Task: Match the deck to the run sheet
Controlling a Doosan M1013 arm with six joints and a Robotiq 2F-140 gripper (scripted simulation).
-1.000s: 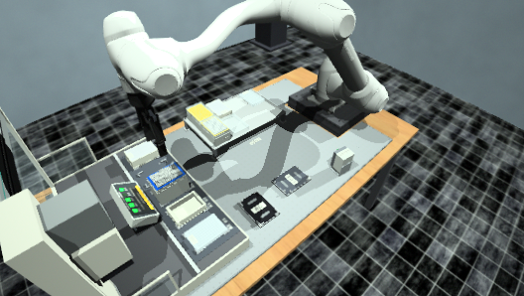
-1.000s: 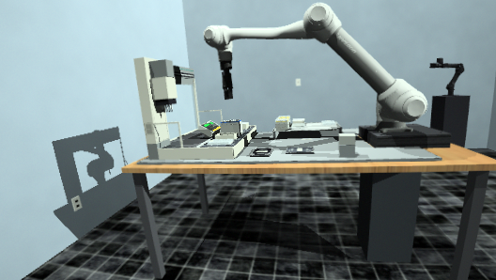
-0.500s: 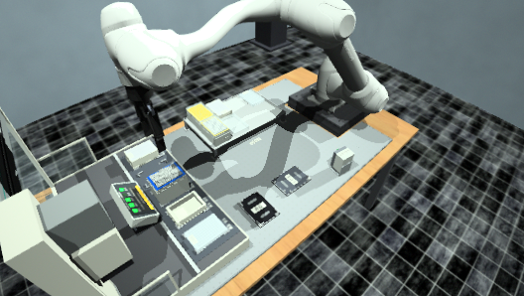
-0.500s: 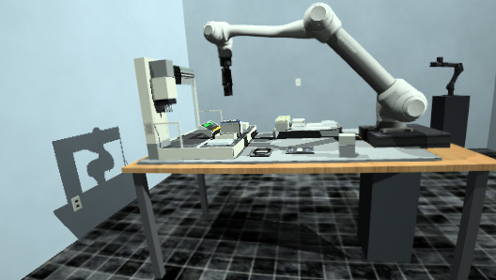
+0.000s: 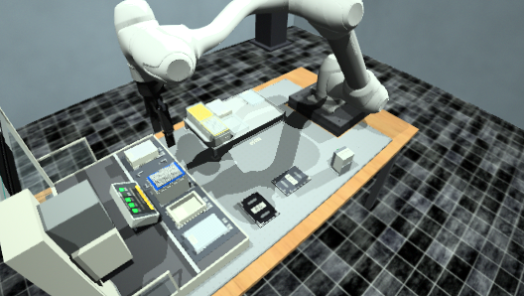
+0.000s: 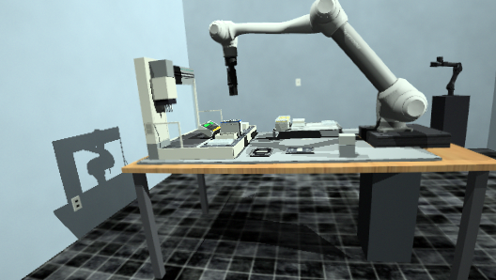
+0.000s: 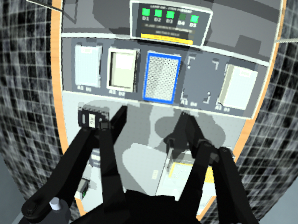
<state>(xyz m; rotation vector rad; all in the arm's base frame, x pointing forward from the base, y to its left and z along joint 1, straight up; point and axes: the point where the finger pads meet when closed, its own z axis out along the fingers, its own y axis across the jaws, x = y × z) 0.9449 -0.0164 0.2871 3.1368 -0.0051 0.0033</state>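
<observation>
My hand is 4 cm short of the white deep-well block, 25 cm to the left of it and 26 cm above it. Also, from my hand: clear cover (29 cm behind, 15 cm to the right, 22 cm below); then one-well reservoir (4 cm ahead, 12 cm to the left, 28 cm below); then blue-rimmed tip rack (3 cm ahead, 1 cm to the right, 22 cm below).
</observation>
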